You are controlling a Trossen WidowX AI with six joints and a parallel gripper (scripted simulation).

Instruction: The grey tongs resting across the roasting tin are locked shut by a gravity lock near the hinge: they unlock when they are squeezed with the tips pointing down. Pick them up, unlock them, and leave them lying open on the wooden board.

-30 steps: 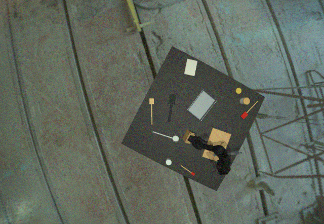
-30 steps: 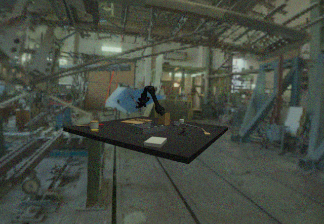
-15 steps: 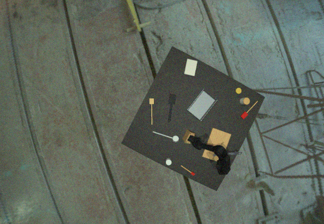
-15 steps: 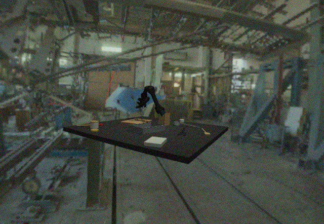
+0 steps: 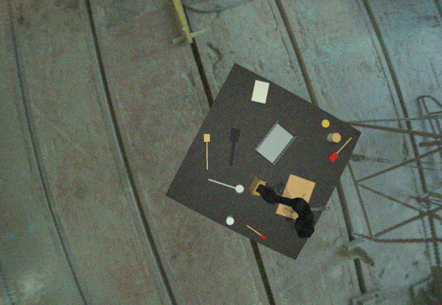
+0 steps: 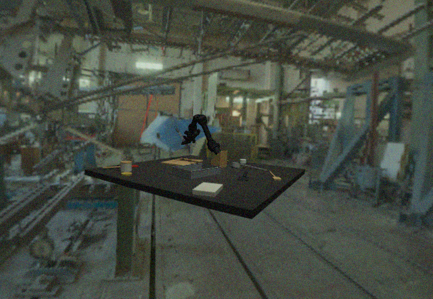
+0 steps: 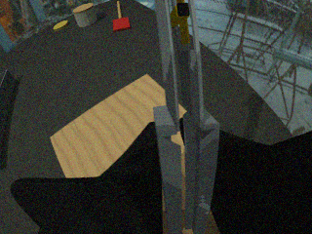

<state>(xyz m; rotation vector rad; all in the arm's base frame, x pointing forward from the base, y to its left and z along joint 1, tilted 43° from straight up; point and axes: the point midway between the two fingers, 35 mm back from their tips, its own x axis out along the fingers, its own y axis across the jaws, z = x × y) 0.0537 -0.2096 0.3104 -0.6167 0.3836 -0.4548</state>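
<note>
The wooden board lies 20 mm to the left of my gripper tip and 160 mm below it. From my gripper tip the other things lie so: red spatula 540 mm ahead, 90 mm to the right, 160 mm below; then roasting tin 290 mm ahead, 440 mm to the left, 140 mm below; then white cylinder 460 mm behind, 400 mm to the left, 150 mm below.
</note>
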